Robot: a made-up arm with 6 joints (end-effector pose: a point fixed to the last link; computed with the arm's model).
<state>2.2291 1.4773 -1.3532 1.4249 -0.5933 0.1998</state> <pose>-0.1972 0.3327 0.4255 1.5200 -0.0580 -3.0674</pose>
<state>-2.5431 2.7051 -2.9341 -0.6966 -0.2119 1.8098</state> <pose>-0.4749 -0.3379 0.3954 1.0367 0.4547 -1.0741</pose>
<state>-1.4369 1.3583 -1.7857 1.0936 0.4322 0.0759</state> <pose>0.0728 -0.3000 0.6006 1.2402 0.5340 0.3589</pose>
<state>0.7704 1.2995 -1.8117 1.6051 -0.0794 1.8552</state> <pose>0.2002 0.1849 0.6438 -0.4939 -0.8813 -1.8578</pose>
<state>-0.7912 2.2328 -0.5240 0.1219 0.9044 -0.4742</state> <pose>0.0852 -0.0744 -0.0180 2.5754 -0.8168 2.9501</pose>
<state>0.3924 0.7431 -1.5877 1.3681 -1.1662 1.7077</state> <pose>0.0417 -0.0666 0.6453 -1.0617 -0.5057 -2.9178</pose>
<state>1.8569 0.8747 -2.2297 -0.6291 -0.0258 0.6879</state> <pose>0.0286 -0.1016 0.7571 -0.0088 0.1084 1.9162</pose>
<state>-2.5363 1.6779 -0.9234 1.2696 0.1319 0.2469</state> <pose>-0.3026 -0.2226 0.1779 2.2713 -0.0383 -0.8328</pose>
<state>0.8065 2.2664 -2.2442 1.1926 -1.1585 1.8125</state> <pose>0.4049 0.3164 0.4051 -0.3589 -1.1719 -3.1016</pose>
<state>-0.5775 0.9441 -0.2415 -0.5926 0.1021 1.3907</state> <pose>0.1765 -0.1209 0.1701 2.4587 0.5930 1.5208</pose>
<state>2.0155 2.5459 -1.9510 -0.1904 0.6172 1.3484</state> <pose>-0.2187 0.4810 0.0724 2.7473 0.2564 -2.3955</pose>
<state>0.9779 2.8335 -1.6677 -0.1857 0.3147 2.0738</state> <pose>0.2372 0.3433 -0.1300 2.9504 -0.0049 2.2177</pose>
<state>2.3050 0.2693 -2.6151 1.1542 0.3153 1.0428</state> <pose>0.3310 -0.4033 0.4984 -0.5398 0.5875 -2.0779</pose>
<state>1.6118 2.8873 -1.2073 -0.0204 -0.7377 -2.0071</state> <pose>-0.0141 0.3139 -0.1720 -2.4740 -0.2805 0.3997</pose>
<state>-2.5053 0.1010 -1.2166 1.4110 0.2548 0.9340</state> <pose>0.1062 0.0517 0.5896 0.4641 -0.1130 -0.1398</pose>
